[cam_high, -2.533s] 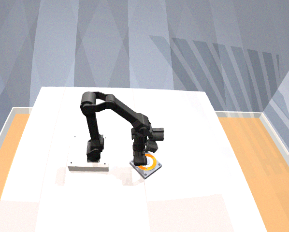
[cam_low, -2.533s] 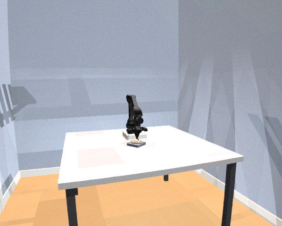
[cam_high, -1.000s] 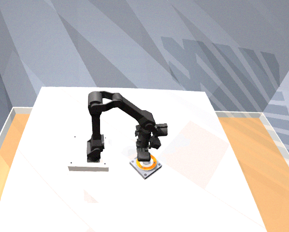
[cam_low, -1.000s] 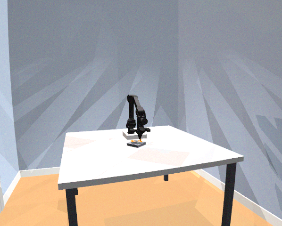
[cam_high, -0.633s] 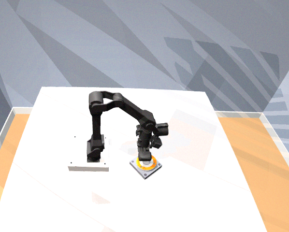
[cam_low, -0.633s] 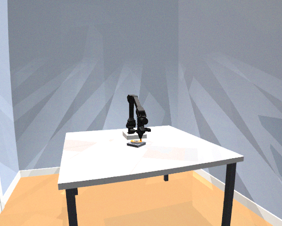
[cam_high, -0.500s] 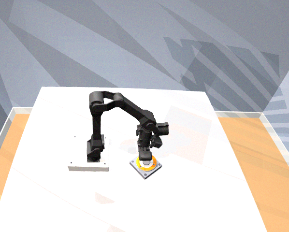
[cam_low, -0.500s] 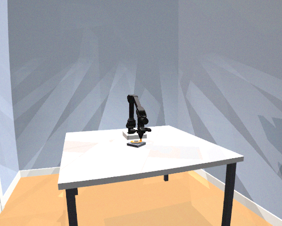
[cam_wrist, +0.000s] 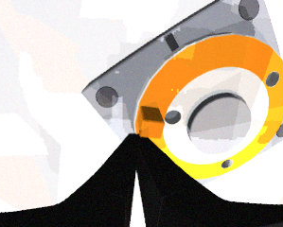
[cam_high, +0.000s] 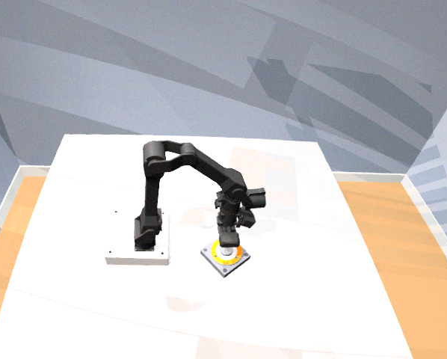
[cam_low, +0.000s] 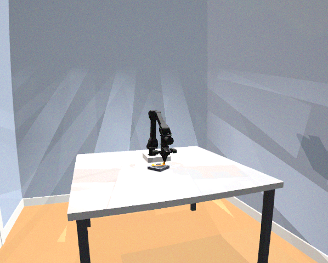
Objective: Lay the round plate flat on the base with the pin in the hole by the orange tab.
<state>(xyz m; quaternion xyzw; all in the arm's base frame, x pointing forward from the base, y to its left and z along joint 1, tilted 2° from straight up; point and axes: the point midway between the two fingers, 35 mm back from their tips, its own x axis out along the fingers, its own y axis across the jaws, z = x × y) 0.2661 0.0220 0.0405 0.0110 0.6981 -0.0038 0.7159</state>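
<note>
The square grey base lies 5 cm to the right of my gripper tip, 2 cm below it and 1 cm ahead of it.
</note>
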